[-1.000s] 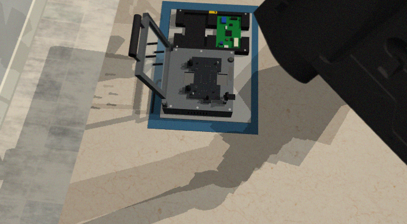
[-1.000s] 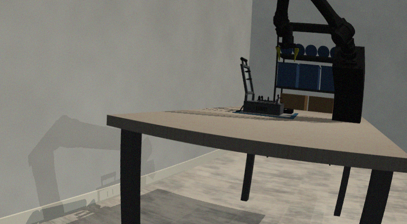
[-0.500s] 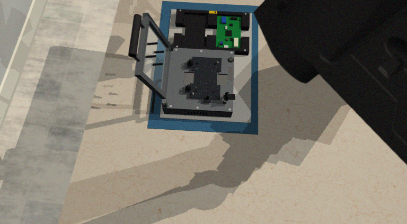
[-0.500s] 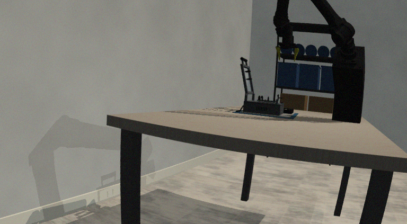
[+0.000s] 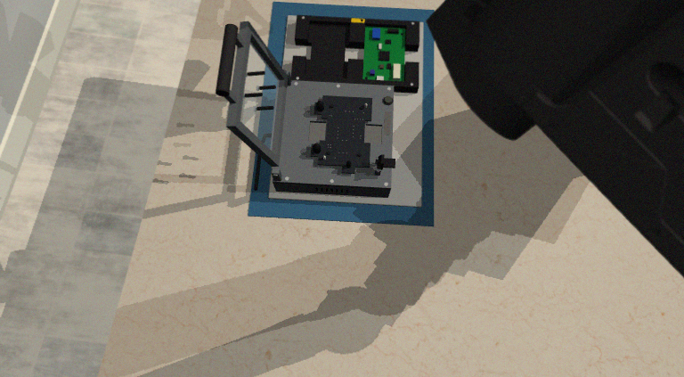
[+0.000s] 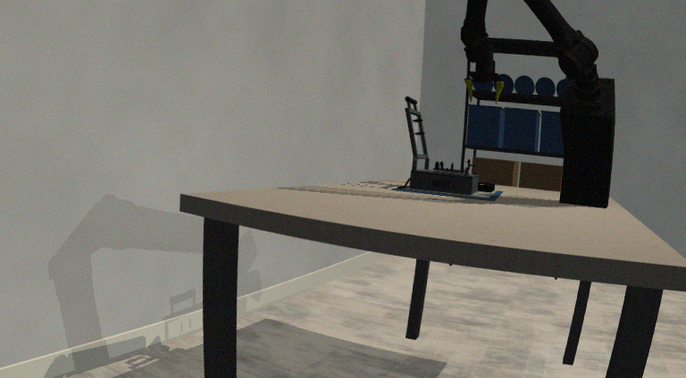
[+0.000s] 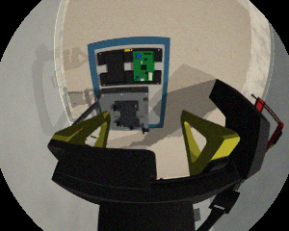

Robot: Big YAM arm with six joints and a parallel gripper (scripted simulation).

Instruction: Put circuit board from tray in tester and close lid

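My hand is 28 cm above the green circuit board. Also, from my hand: see-through lid (15 cm ahead, 20 cm to the left, 12 cm below).
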